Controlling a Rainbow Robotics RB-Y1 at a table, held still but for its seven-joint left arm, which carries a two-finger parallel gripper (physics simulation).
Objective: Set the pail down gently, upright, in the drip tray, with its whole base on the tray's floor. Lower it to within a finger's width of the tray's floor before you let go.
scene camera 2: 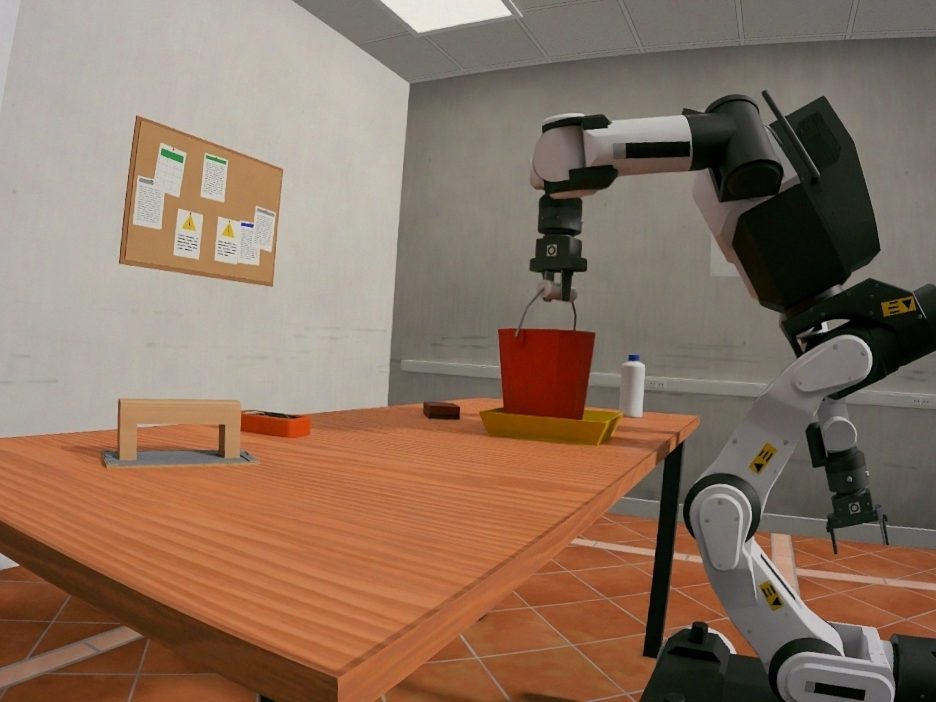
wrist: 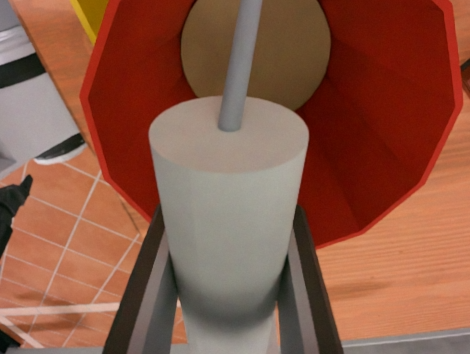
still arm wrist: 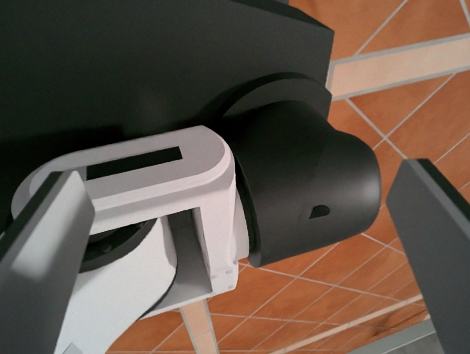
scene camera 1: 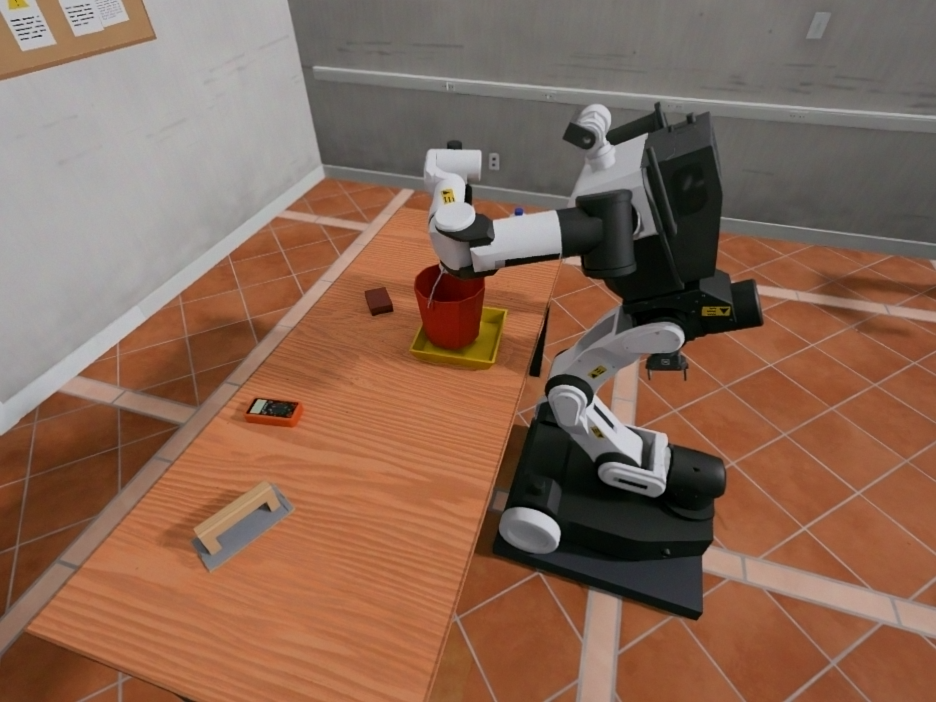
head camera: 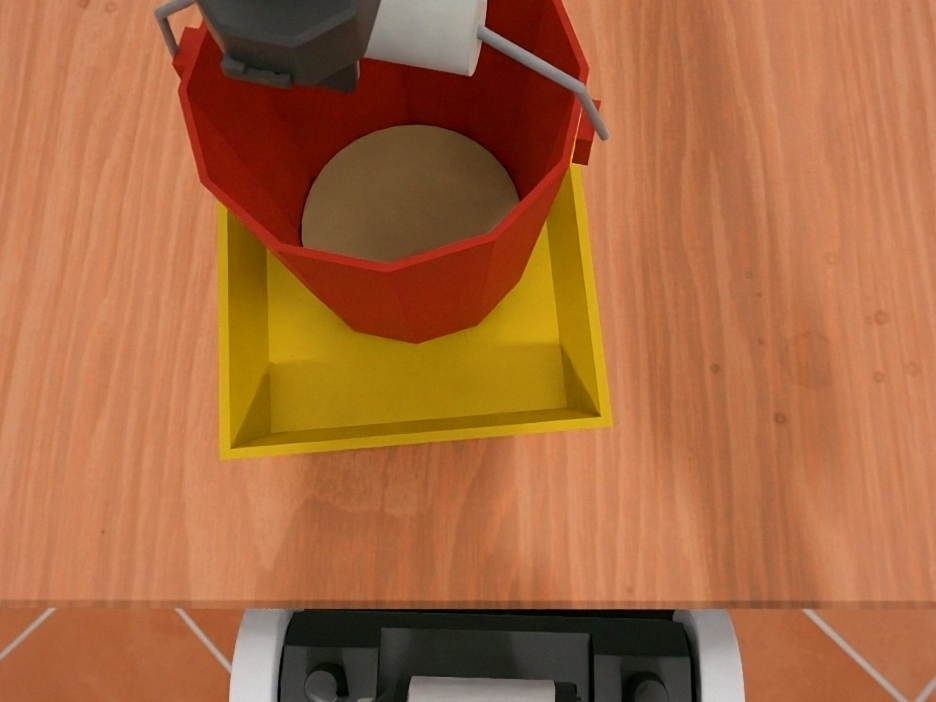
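The red pail [head camera: 408, 298] [scene camera 1: 451, 321] [scene camera 2: 545, 374] [wrist: 385, 125] hangs upright by its wire bail, its lower end inside the walls of the yellow drip tray [head camera: 224, 340] [scene camera 1: 453, 361] [scene camera 2: 540, 430] [wrist: 91, 15]. In the head view more tray floor shows on the near side; the pail hides the far side. The near wall hides part of the base in scene camera 2, so any small gap below cannot be judged. My gripper [scene camera 2: 557, 294] [wrist: 229, 215] is above the pail, shut on the white handle grip [head camera: 427, 37].
A dark red block [scene camera 1: 378, 300] [scene camera 2: 441, 410] lies beyond the tray. A white bottle [scene camera 2: 632, 386] stands near it. An orange multimeter [scene camera 1: 273, 411] [scene camera 2: 275, 426] and a trowel with a wooden handle [scene camera 1: 238, 517] [scene camera 2: 179, 411] lie farther along the table.
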